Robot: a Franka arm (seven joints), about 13 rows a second.
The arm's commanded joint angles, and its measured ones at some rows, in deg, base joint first. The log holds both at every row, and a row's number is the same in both.
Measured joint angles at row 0:
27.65 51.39 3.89 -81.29 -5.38 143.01 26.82
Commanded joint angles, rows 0 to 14:
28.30 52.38 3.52 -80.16 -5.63 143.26 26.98
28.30 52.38 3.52 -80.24 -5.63 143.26 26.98
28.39 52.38 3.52 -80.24 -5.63 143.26 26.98
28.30 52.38 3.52 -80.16 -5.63 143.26 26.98
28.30 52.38 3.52 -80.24 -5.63 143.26 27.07
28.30 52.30 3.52 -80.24 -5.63 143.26 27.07
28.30 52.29 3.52 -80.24 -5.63 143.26 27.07
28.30 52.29 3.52 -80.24 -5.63 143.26 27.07
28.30 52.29 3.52 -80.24 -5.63 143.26 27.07
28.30 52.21 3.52 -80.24 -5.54 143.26 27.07
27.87 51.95 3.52 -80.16 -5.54 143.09 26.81
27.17 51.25 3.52 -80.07 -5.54 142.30 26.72
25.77 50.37 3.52 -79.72 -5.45 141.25 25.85
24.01 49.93 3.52 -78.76 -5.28 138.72 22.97
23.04 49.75 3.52 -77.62 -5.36 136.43 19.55
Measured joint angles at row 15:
26.21 51.19 2.82 -78.98 -5.55 140.46 24.72
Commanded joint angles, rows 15 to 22:
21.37 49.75 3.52 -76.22 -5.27 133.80 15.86
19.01 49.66 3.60 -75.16 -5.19 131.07 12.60
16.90 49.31 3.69 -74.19 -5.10 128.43 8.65
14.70 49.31 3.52 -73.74 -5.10 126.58 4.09
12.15 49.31 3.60 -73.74 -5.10 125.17 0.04
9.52 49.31 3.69 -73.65 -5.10 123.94 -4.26
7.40 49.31 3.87 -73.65 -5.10 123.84 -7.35
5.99 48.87 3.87 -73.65 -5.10 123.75 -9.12
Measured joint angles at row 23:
9.16 49.90 2.54 -73.08 -5.40 124.63 -4.64
